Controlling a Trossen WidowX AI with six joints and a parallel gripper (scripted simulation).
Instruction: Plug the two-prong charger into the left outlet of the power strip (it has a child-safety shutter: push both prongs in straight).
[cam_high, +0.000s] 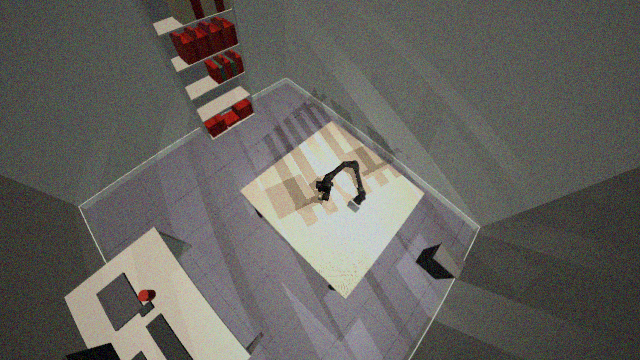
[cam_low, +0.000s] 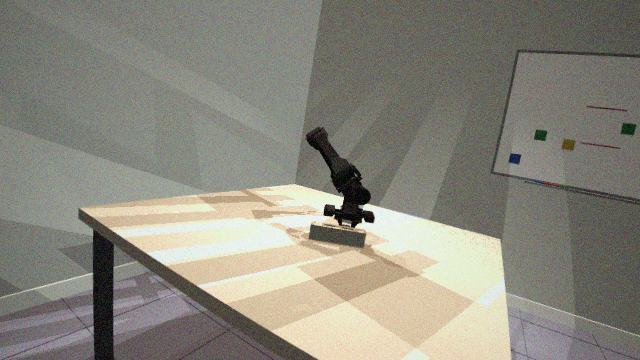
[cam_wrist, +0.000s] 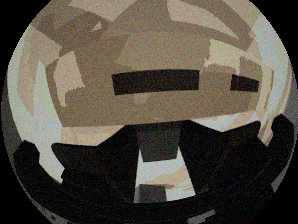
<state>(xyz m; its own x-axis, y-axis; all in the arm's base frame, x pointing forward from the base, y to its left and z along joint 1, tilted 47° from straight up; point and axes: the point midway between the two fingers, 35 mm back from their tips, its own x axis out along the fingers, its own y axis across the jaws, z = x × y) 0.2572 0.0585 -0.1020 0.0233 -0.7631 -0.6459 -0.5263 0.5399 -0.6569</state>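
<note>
My gripper tip is now 1 cm to the right of the dark two-prong charger, 1 cm below it and 1 cm short of it.
</note>
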